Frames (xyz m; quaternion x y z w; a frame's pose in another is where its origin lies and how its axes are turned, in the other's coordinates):
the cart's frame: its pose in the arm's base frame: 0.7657 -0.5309 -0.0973 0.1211 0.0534 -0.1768 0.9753
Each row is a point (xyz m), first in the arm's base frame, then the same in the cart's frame.
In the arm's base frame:
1: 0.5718 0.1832 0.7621
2: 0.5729 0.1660 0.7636
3: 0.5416 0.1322 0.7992
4: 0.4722 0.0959 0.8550
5: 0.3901 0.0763 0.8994
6: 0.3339 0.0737 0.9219
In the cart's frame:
1: -0.5440 0.7659 0.6352
2: -0.5375 0.7510 0.6411
3: -0.5607 0.7169 0.6822
4: -0.6215 0.6712 0.7410
5: -0.6980 0.6337 0.7838
6: -0.7528 0.6161 0.8028

